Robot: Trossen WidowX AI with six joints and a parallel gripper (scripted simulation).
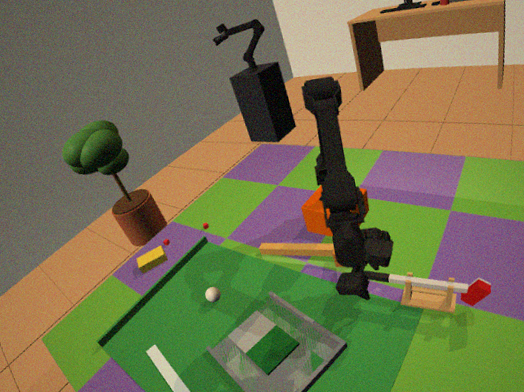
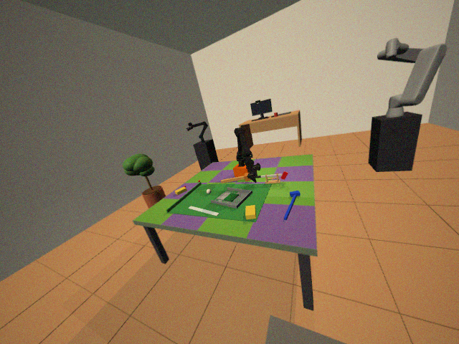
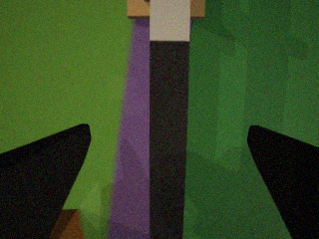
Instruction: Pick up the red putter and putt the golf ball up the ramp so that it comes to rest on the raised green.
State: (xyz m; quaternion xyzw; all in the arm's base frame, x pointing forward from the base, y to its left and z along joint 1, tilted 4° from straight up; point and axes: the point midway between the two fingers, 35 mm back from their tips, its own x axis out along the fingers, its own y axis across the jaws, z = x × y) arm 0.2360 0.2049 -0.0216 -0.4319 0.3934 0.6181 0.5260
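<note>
Now: the red putter 11 cm to the left of my gripper tip, 2 cm behind it and 2 cm above it. Also, from my gripper tip: blue mallet: 30 cm to the left, 29 cm ahead, 2 cm below; white golf ball: 39 cm to the right, 18 cm ahead, 1 cm below; wooden stand: 13 cm to the left, 2 cm behind.
</note>
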